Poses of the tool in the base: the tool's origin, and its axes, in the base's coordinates. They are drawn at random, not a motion.
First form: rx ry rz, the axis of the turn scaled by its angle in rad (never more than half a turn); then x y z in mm.
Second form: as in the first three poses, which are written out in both.
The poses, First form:
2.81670 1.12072 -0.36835 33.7 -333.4 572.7
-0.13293 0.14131 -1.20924 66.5 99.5 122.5
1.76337 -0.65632 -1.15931 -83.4 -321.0 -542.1
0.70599 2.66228 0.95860 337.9 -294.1 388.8
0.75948 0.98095 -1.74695 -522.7 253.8 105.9
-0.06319 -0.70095 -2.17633 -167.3 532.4 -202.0
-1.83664 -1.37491 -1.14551 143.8 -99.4 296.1
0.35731 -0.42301 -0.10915 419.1 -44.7 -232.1
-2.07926 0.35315 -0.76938 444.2 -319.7 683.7
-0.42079 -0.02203 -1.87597 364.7 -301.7 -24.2
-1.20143 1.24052 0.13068 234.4 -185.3 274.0
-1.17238 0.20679 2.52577 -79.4 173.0 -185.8
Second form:
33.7 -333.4 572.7 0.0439 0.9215 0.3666 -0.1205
66.5 99.5 122.5 0.8183 -0.0624 0.0663 -0.5675
-83.4 -321.0 -542.1 0.4491 0.7129 -0.2653 -0.4687
337.9 -294.1 388.8 0.1124 0.2405 0.9071 0.3266
-522.7 253.8 105.9 0.4790 0.3112 0.4019 -0.7157
-167.3 532.4 -202.0 0.4143 -0.0251 -0.2789 -0.8660
143.8 -99.4 296.1 0.2846 -0.6866 -0.5140 -0.4282
419.1 -44.7 -232.1 0.9604 0.1763 -0.2087 -0.0539
444.2 -319.7 683.7 0.4334 -0.8347 0.1418 -0.3088
364.7 -301.7 -24.2 0.5724 -0.1795 -0.0094 -0.8000
234.4 -185.3 274.0 0.6479 -0.5284 0.5456 0.0575
-79.4 173.0 -185.8 0.1738 -0.4135 0.0729 0.8908

